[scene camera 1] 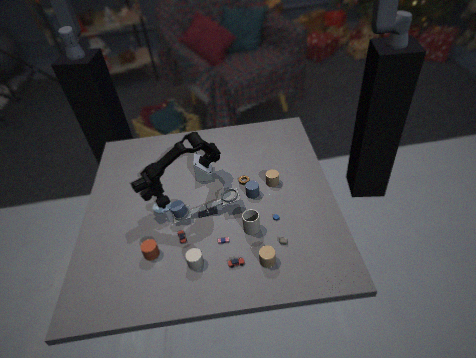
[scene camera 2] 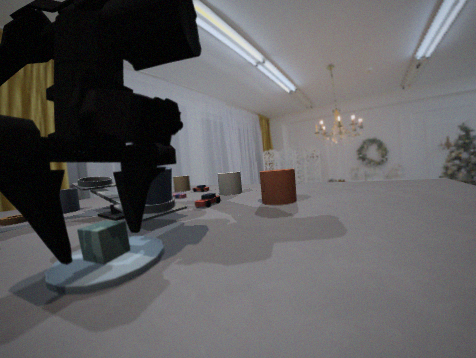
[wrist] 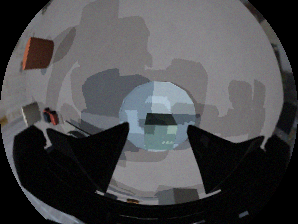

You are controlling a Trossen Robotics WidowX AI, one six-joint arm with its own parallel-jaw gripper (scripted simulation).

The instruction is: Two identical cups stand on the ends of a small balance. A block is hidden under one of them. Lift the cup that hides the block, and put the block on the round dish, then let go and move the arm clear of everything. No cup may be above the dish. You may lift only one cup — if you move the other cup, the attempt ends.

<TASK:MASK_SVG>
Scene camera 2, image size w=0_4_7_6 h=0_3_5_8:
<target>my gripper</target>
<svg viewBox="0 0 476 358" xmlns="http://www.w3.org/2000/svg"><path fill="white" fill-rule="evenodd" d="M86 61L64 62L55 67L53 72L54 84L46 88L46 100L54 102L55 132L48 134L48 137L41 137L41 133L33 120L0 115L0 192L24 216L58 261L66 265L72 262L72 253L60 201L60 188L65 170L50 170L50 162L121 162L121 171L113 172L116 188L130 232L138 233L141 229L143 211L151 183L166 168L157 166L176 163L176 149L170 145L171 136L176 135L183 128L183 122L180 120L181 112L175 101L169 98L162 100L156 96L149 98L139 93L133 93L133 89L123 86L124 81L119 73L107 66Z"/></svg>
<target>block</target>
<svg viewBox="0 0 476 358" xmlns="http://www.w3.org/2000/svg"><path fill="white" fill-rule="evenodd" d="M125 221L104 220L100 223L77 229L83 261L105 265L120 257L120 255L129 252L130 244Z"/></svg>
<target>blue cup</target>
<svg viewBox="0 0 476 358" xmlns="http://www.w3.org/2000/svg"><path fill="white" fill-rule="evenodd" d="M171 167L157 166L166 168L151 183L145 205L156 205L172 200Z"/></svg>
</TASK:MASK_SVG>
